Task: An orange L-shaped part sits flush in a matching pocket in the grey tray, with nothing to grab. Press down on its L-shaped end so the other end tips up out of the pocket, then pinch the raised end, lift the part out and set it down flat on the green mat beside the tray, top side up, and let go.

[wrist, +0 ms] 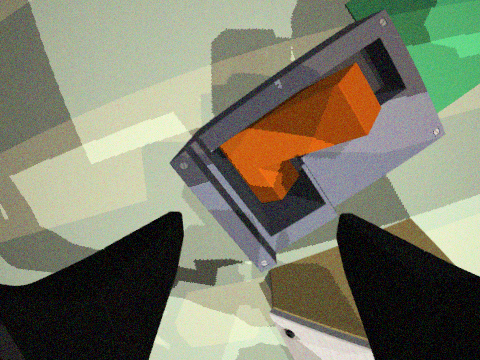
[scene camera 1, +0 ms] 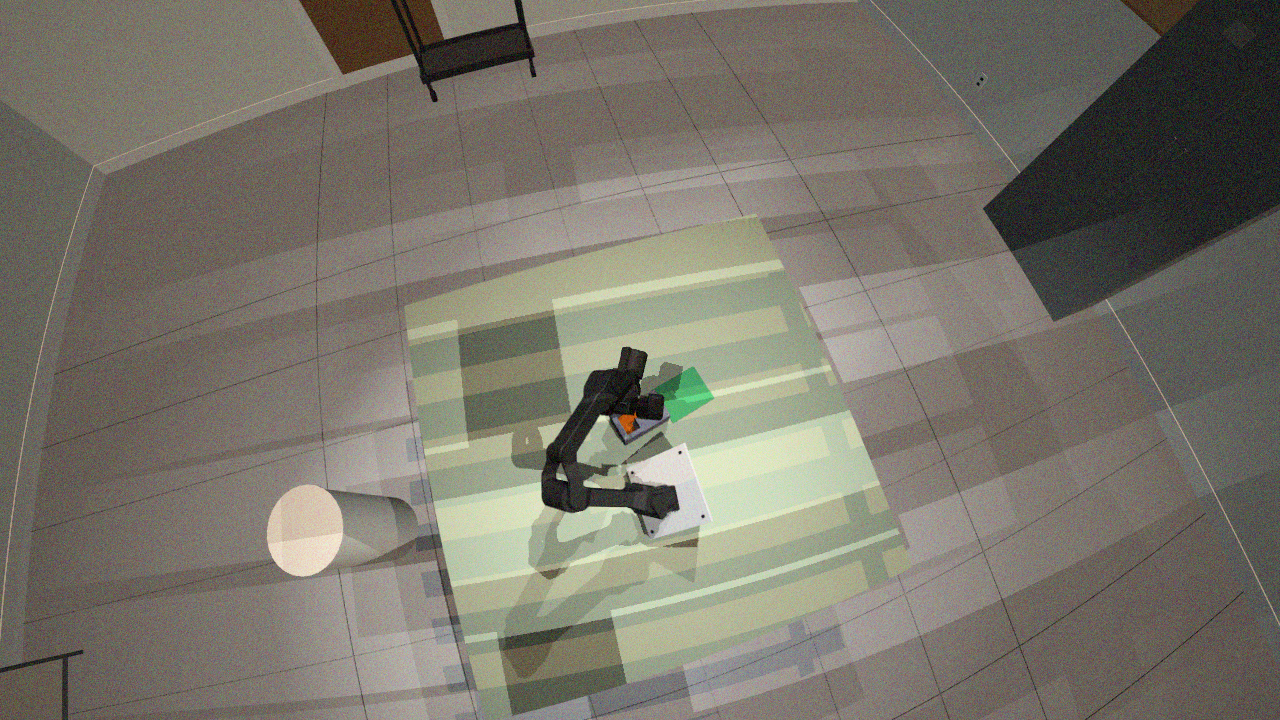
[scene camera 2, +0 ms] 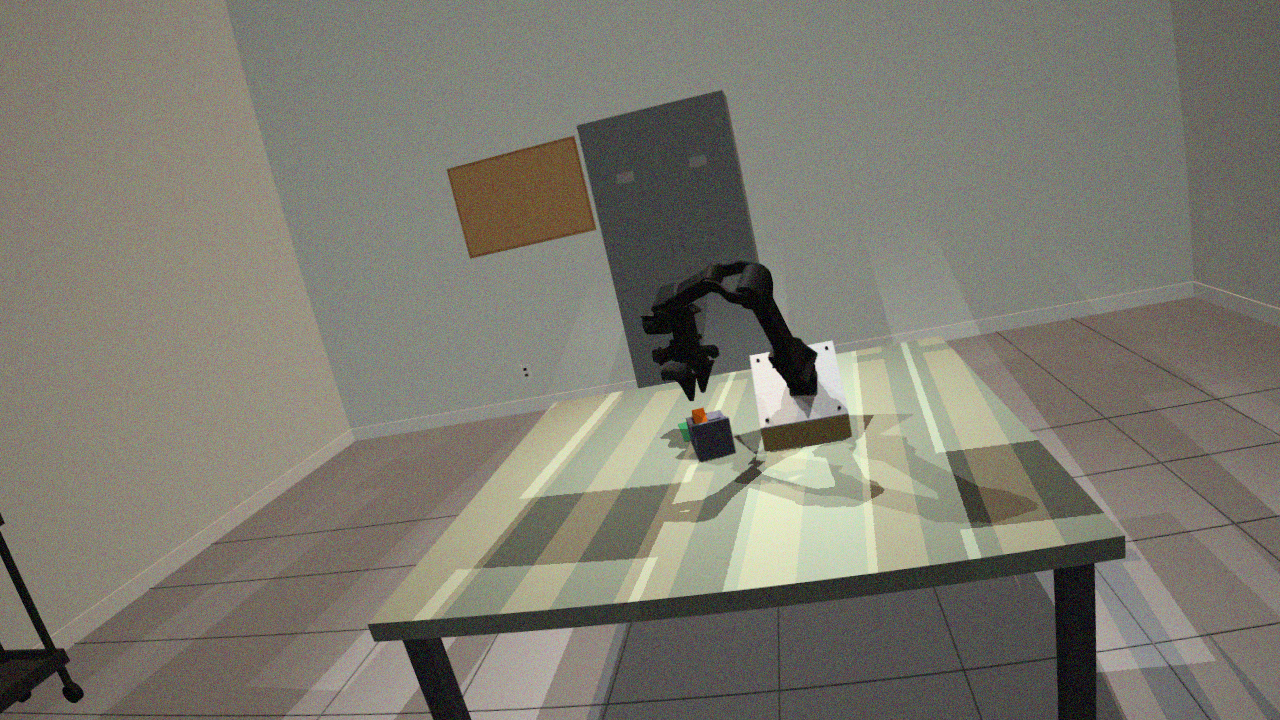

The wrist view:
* gripper
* orange L-shaped part
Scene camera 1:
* gripper
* green mat
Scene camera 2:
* gripper
